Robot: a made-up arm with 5 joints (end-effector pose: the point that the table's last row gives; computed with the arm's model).
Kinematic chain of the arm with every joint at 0, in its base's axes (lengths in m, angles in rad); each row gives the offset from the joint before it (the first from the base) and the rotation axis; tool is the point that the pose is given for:
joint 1: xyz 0 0 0.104 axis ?
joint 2: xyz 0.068 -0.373 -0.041 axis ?
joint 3: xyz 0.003 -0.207 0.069 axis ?
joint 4: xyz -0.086 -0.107 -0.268 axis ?
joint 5: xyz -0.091 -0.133 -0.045 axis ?
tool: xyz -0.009 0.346 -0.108
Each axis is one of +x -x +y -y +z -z.
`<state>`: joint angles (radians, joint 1 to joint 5).
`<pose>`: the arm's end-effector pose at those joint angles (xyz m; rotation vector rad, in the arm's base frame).
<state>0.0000 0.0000 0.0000 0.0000 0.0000</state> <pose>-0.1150 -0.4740 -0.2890 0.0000 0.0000 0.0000</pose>
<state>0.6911 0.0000 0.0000 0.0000 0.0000</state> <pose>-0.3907 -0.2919 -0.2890 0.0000 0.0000 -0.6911</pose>
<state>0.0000 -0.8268 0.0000 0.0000 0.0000</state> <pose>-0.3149 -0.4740 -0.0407 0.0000 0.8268 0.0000</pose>
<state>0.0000 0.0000 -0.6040 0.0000 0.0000</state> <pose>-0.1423 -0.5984 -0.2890 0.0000 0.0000 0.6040</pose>
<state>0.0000 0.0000 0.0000 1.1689 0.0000</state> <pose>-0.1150 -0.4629 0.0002 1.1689 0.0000 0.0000</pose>
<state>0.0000 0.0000 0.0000 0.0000 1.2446</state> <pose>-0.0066 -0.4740 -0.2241 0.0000 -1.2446 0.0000</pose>
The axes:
joint 1: -z
joint 2: -y
joint 3: -z
joint 4: +x
joint 5: -y

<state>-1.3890 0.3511 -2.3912 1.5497 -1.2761</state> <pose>0.7864 0.1433 0.1551 1.6866 -0.8411 -1.1304</pose>
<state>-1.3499 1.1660 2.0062 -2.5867 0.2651</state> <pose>0.3041 0.0666 -0.2517 -1.3153 0.3777 0.1382</pose>
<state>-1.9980 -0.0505 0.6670 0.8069 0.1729</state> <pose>0.3154 0.1713 -0.0860 0.7293 0.4010 1.1762</pose>
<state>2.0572 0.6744 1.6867 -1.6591 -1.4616</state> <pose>-0.3453 -0.0614 -0.3399 -1.6883 -0.4294 1.2769</pose>
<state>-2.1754 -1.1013 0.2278 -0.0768 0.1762</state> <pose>0.5545 -0.0090 0.0201 -1.0806 0.2950 1.8439</pose>
